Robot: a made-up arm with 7 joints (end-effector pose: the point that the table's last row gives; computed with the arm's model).
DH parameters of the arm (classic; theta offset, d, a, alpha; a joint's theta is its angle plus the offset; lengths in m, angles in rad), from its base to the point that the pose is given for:
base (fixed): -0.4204 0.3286 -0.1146 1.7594
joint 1: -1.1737 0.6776 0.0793 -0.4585
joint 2: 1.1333 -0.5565 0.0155 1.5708
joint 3: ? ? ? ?
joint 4: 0 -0.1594 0.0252 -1.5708
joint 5: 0 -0.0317 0.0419 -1.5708
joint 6: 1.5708 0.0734 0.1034 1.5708
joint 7: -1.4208 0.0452 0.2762 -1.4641
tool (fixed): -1.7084 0.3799 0 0
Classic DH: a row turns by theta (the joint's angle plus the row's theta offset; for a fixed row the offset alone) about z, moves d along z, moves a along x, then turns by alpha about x.
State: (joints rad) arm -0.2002 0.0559 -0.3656 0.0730 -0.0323 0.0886 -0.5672
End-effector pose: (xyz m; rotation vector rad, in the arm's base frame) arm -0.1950 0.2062 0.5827 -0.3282 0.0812 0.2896
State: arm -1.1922 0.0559 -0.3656 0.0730 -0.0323 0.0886 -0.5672
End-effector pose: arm 0.0397 0.0973 0.6021 0.2113 0.8603 0.6100
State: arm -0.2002 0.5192 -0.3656 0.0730 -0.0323 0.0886 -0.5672
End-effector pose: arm -0.3899 0.1969 0.6234 -0.3722 -0.3681 0.1706
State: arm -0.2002 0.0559 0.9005 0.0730 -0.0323 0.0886 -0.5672
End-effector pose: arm -0.0481 -0.0644 0.5427 -0.3633 0.3861 -0.9463
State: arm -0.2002 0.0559 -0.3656 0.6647 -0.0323 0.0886 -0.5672
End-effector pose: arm -0.0473 0.2882 0.4295 -0.4711 0.6402 0.4364
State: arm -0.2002 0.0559 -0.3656 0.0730 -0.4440 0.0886 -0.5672
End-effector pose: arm -0.3253 0.1560 0.6056 -0.2675 -0.0179 0.6874
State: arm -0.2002 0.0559 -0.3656 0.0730 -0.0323 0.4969 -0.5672
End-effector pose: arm -0.3216 0.1463 0.5981 -0.2078 -0.2957 0.1798
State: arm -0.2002 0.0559 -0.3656 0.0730 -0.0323 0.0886 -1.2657
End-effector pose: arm -0.2528 0.2836 0.2774 -0.9968 -0.1298 0.2523
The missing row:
joint 3: 0 -0.0472 0.056 1.5708
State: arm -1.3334 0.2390 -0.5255 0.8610 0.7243 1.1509 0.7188
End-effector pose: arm 0.1312 -0.2365 0.6725 0.9369 0.7514 0.1061
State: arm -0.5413 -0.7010 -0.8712 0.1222 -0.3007 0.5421 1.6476
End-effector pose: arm 0.1743 -0.0943 -0.2730 2.5100 1.7419 0.2595
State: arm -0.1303 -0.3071 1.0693 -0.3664 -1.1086 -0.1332 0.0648
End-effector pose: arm -0.1235 0.1253 0.6697 -0.0943 0.4866 -0.0619
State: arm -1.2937 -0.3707 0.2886 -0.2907 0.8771 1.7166 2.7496
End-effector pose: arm -0.2983 -0.6762 0.4112 2.1670 -0.0709 0.4324
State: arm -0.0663 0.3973 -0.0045 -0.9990 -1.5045 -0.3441 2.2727
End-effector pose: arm -0.1738 -0.0870 0.7569 0.8370 0.8096 1.0423
